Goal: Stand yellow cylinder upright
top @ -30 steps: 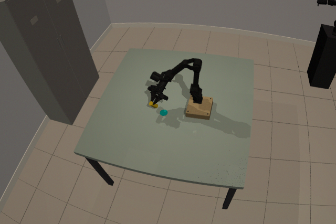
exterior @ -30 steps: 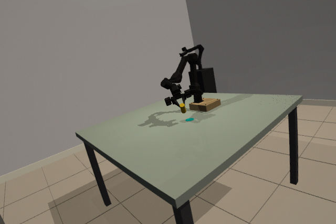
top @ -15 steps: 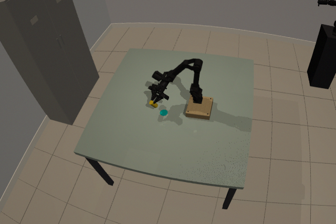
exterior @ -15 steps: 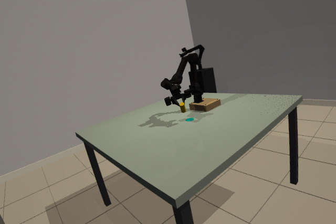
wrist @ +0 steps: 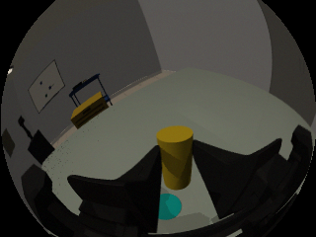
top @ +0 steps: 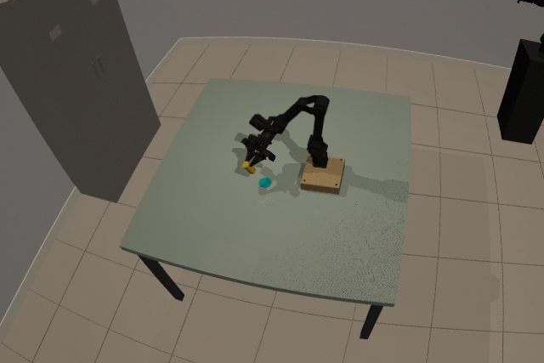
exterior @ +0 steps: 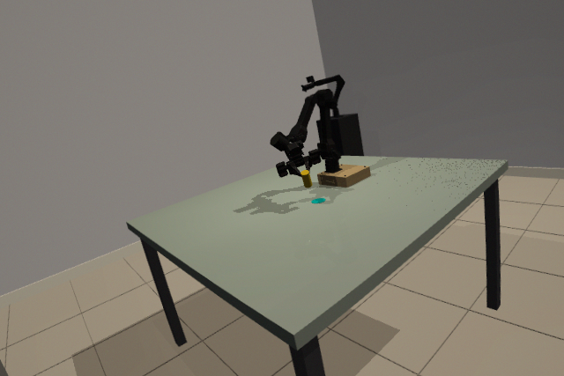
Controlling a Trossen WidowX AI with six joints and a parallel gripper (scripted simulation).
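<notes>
The cyan circle lies 140 mm below my gripper tip, 60 mm behind it and 20 mm to the right of it. The rest, counted from my gripper tip: yellow tall cylinder (20 mm below).
</notes>
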